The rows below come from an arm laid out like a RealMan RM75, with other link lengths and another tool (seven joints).
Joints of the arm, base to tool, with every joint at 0 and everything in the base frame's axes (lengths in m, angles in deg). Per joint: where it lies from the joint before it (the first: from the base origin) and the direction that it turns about. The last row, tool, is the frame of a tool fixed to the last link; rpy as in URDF.
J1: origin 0.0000 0.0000 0.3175 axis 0 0 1
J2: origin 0.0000 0.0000 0.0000 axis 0 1 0
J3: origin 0.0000 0.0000 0.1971 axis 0 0 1
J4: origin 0.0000 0.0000 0.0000 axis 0 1 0
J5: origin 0.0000 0.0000 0.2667 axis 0 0 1
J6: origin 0.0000 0.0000 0.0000 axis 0 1 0
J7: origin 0.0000 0.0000 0.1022 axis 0 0 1
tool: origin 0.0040 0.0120 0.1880 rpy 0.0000 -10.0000 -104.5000
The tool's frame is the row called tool.
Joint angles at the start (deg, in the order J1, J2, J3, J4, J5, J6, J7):
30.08, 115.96, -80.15, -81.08, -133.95, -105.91, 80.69
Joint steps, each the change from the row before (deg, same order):
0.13, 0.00, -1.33, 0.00, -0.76, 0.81, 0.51
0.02, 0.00, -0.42, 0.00, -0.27, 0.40, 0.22
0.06, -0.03, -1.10, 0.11, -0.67, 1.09, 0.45
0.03, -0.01, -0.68, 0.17, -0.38, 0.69, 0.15
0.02, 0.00, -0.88, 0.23, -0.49, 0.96, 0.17
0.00, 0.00, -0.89, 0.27, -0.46, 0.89, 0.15
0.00, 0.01, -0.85, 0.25, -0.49, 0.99, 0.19
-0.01, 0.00, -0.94, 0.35, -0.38, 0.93, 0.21
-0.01, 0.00, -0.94, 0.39, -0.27, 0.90, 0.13
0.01, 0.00, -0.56, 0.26, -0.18, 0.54, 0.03
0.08, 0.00, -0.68, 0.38, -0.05, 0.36, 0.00
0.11, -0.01, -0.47, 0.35, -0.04, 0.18, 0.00
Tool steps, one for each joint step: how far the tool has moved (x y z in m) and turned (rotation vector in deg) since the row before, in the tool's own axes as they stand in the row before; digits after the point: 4 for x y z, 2 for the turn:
0.0011, 0.0015, 0.0036, -1.09, -0.56, -0.05
0.0009, 0.0009, 0.0011, -0.41, -0.06, 0.08
0.0022, 0.0026, 0.0032, -1.05, -0.15, 0.12
0.0012, 0.0015, 0.0024, -0.58, -0.12, -0.02
0.0017, 0.0020, 0.0031, -0.76, -0.09, -0.04
0.0012, 0.0018, 0.0034, -0.69, -0.17, -0.05
0.0018, 0.0021, 0.0032, -0.75, -0.04, 0.00
0.0011, 0.0014, 0.0039, -0.60, -0.19, -0.03
0.0010, 0.0008, 0.0040, -0.49, -0.20, -0.13
0.0006, 0.0006, 0.0025, -0.31, -0.13, -0.12
-0.0003, -0.0007, 0.0032, -0.14, -0.40, -0.27
-0.0006, -0.0005, 0.0024, -0.07, -0.39, -0.18

